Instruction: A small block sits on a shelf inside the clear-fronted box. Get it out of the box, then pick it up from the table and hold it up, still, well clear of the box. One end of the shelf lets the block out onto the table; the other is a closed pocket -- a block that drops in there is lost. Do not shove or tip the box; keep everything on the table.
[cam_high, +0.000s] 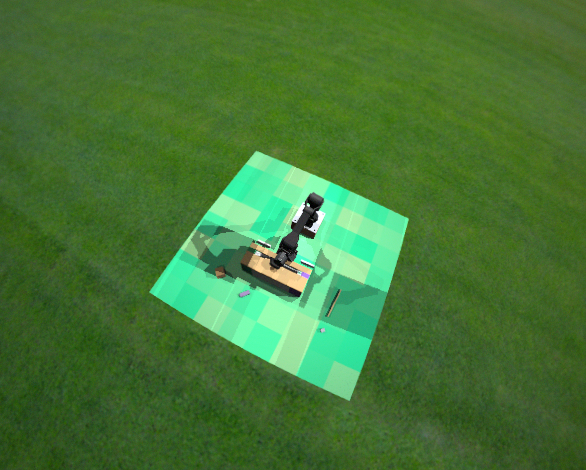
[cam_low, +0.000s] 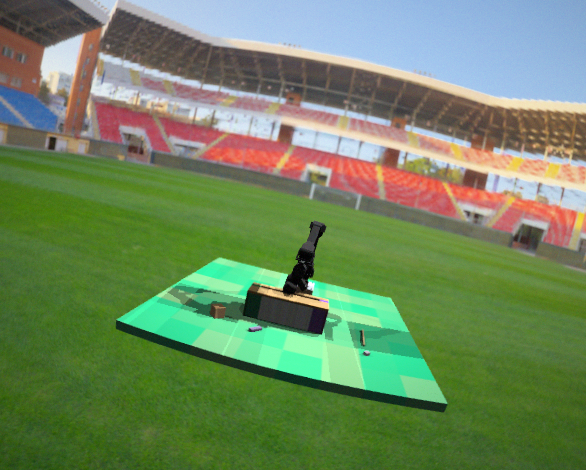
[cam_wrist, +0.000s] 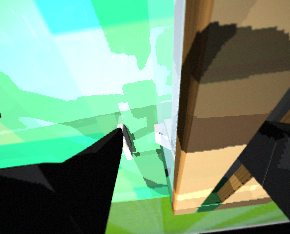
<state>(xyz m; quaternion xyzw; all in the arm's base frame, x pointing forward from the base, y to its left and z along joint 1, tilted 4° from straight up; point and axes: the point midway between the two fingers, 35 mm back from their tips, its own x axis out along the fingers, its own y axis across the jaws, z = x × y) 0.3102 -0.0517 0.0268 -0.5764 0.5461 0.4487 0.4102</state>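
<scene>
Right now my gripper tip is 6 cm short of the small block and 3 cm to the left of it. Also, from my gripper tip: thin tan stick: 43 cm to the left, 8 cm below, 6 cm ahead; small grey piece: 44 cm to the left, 24 cm ahead, 8 cm below; purple piece: 27 cm ahead, 8 cm below, 6 cm to the right.
</scene>
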